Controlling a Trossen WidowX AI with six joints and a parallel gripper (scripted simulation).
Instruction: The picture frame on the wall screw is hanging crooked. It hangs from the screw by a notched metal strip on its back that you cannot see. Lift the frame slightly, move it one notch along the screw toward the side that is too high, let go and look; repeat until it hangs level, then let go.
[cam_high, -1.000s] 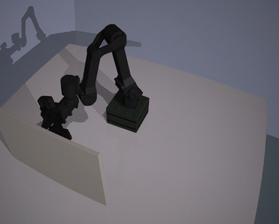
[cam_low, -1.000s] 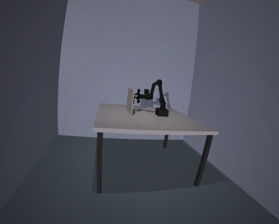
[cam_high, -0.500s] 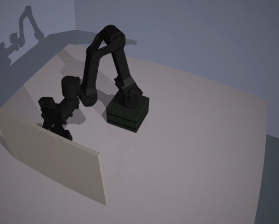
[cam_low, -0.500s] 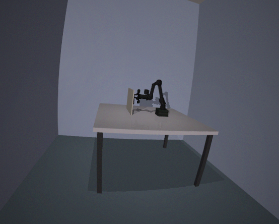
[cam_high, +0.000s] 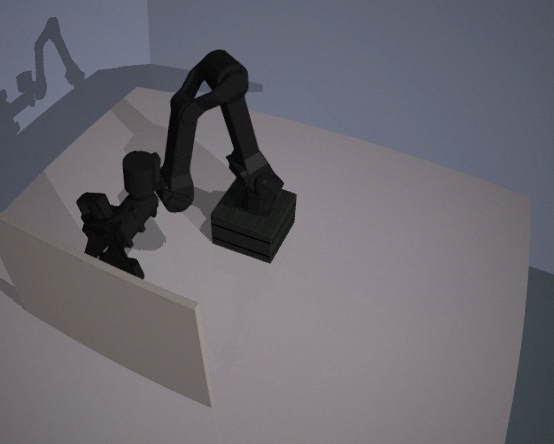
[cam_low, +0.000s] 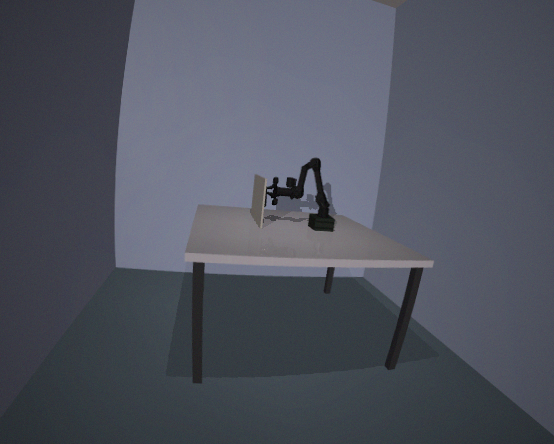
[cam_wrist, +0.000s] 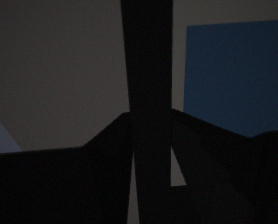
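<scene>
Right now the picture frame is 1 cm ahead of my gripper tip, 2 cm to the left of it and 5 cm below it. Also, from my gripper tip: wall panel 2 cm ahead, 1 cm to the left, 6 cm below.
</scene>
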